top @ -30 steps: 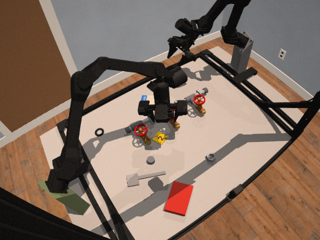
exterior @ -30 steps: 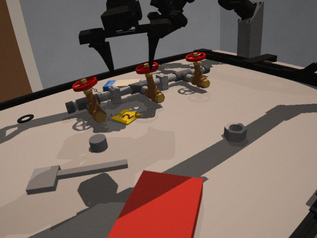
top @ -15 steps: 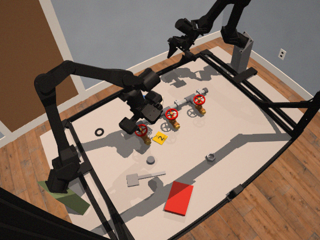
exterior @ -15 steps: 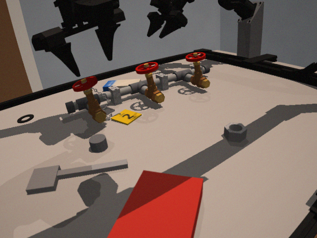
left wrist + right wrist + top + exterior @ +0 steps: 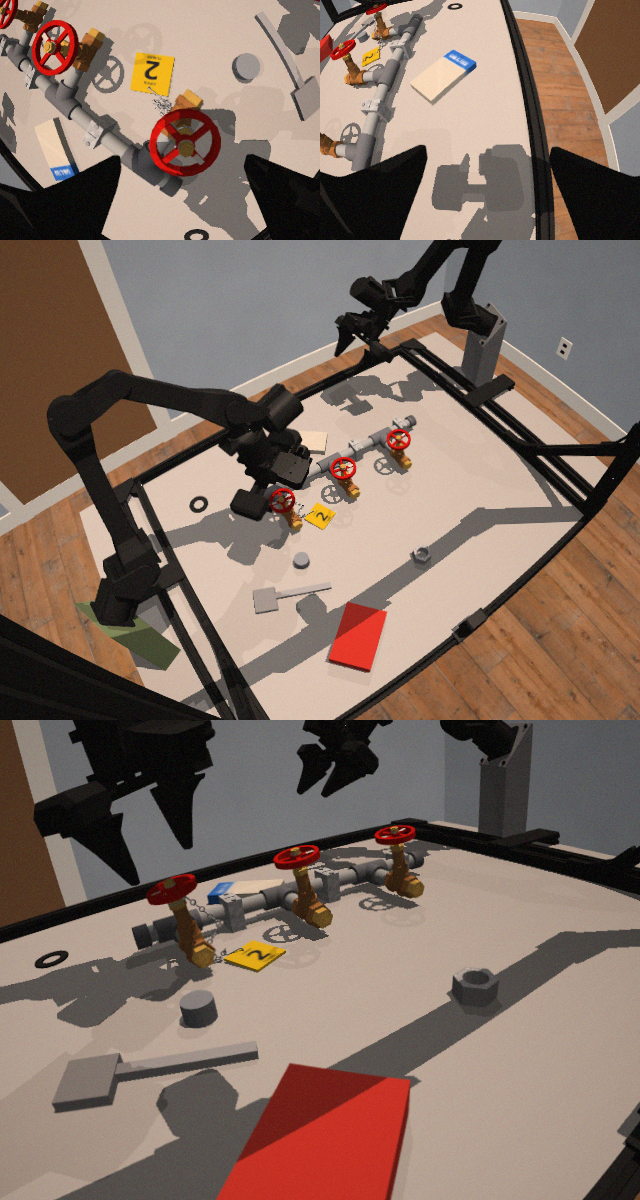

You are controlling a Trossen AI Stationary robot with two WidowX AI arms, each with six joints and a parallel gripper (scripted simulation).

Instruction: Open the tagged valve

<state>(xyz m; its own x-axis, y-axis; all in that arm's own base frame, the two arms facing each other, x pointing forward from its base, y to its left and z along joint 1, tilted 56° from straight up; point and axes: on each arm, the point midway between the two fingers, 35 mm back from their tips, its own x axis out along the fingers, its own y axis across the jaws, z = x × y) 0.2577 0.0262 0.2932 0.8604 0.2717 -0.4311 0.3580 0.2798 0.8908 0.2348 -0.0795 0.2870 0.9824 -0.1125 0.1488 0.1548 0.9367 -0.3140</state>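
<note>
Now: left hand 3 cm past the yellow tag marked 2, 7 cm to the left of it and 15 cm above it. From my left hand the other things lie so: red block 30 cm behind, 7 cm to the left, 14 cm below; grey hammer-shaped block 13 cm behind, 11 cm to the left, 15 cm below; hex nut 27 cm behind, 15 cm to the right, 15 cm below.
</note>
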